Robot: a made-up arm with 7 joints. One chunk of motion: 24 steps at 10 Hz.
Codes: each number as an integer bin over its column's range. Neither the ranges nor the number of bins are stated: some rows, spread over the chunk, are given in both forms.
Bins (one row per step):
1: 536 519 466 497 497 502
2: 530 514 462 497 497 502
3: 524 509 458 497 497 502
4: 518 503 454 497 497 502
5: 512 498 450 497 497 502
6: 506 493 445 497 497 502
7: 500 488 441 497 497 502
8: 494 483 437 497 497 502
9: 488 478 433 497 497 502
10: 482 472 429 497 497 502
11: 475 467 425 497 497 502
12: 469 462 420 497 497 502
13: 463 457 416 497 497 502
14: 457 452 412 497 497 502
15: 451 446 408 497 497 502
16: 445 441 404 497 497 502
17: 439 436 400 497 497 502
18: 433 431 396 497 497 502
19: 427 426 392 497 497 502
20: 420 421 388 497 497 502
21: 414 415 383 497 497 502
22: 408 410 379 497 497 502
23: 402 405 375 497 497 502
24: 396 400 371 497 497 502
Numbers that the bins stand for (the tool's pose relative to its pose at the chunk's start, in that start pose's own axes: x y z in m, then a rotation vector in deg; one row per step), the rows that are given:
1: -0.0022 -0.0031 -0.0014 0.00 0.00 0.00
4: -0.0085 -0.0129 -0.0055 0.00 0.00 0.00
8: -0.0169 -0.0251 -0.0113 0.00 0.00 0.00
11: -0.0236 -0.0348 -0.0154 0.00 0.00 0.00
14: -0.0299 -0.0440 -0.0198 0.00 0.00 0.00
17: -0.0362 -0.0538 -0.0239 0.00 0.00 0.00
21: -0.0450 -0.0666 -0.0296 0.00 0.00 0.00
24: -0.0513 -0.0758 -0.0337 0.00 0.00 0.00
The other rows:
2: -0.0043 -0.0061 -0.0028 0.00 0.00 0.00
3: -0.0064 -0.0092 -0.0041 0.00 0.00 0.00
5: -0.0106 -0.0159 -0.0068 0.00 0.00 0.00
6: -0.0127 -0.0190 -0.0085 0.00 0.00 0.00
7: -0.0148 -0.0220 -0.0099 0.00 0.00 0.00
9: -0.0190 -0.0281 -0.0126 0.00 0.00 0.00
10: -0.0211 -0.0318 -0.0140 0.00 0.00 0.00
12: -0.0257 -0.0379 -0.0171 0.00 0.00 0.00
13: -0.0278 -0.0410 -0.0184 0.00 0.00 0.00
15: -0.0320 -0.0477 -0.0211 0.00 0.00 0.00
16: -0.0341 -0.0507 -0.0225 0.00 0.00 0.00
18: -0.0383 -0.0568 -0.0252 0.00 0.00 0.00
19: -0.0404 -0.0599 -0.0266 0.00 0.00 0.00
20: -0.0429 -0.0629 -0.0279 0.00 0.00 0.00
22: -0.0471 -0.0696 -0.0310 0.00 0.00 0.00
23: -0.0492 -0.0727 -0.0324 0.00 0.00 0.00

